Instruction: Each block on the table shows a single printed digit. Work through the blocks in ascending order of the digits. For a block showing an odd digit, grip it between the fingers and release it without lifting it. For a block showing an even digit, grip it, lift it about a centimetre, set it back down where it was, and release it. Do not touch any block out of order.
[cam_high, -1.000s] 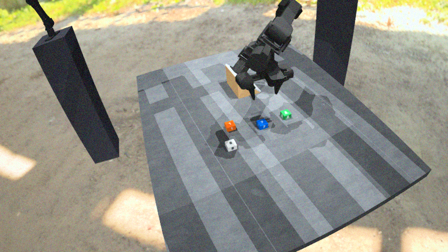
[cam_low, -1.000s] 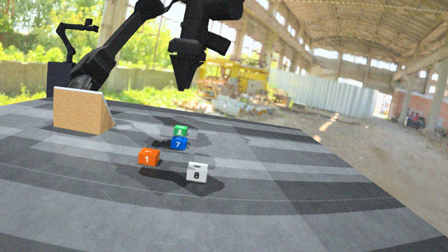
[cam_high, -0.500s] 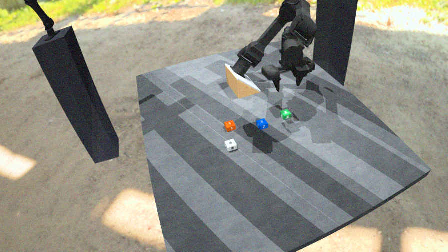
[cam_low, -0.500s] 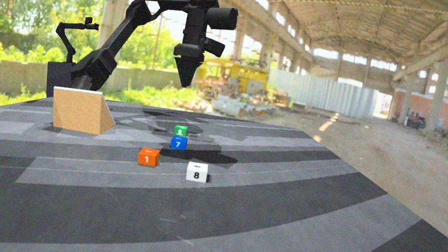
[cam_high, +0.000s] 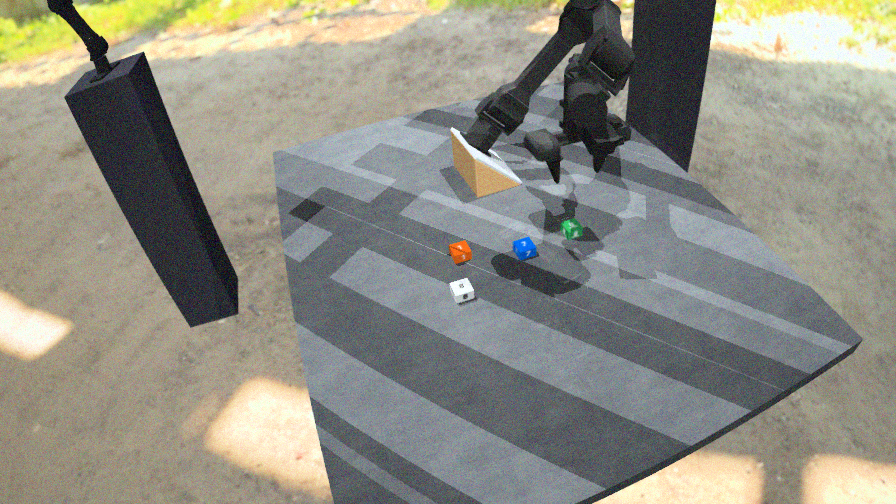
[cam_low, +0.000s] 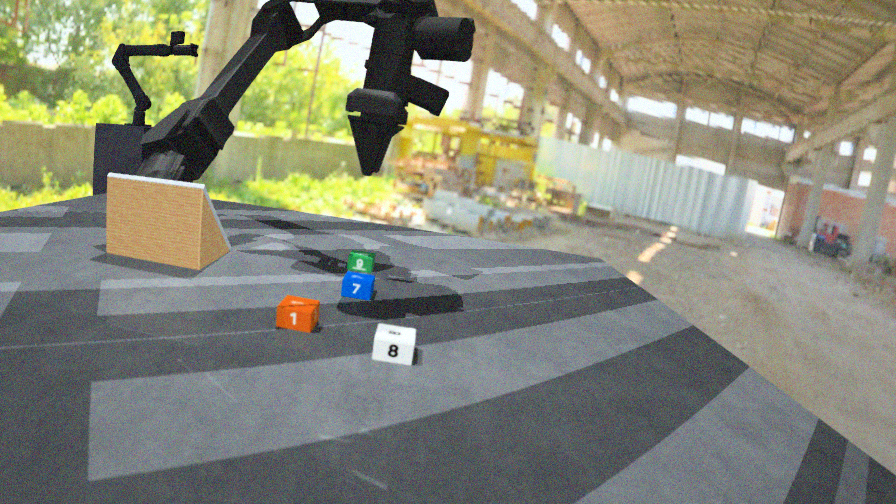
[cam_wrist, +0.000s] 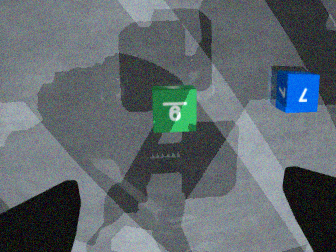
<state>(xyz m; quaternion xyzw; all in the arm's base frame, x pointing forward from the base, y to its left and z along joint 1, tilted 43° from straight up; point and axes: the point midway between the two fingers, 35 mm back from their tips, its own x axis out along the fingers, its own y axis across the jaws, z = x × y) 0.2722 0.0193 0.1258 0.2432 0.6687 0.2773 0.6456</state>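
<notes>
Now: the orange block marked 1 2 cm behind my gripper tip, 22 cm to the right of it and 12 cm below it. The rest, counted from my gripper tip: white block marked 8: 7 cm ahead, 25 cm to the right, 12 cm below; then blue block marked 7: 2 cm ahead, 11 cm to the right, 12 cm below; then green block: 1 cm to the right, 12 cm below.
</notes>
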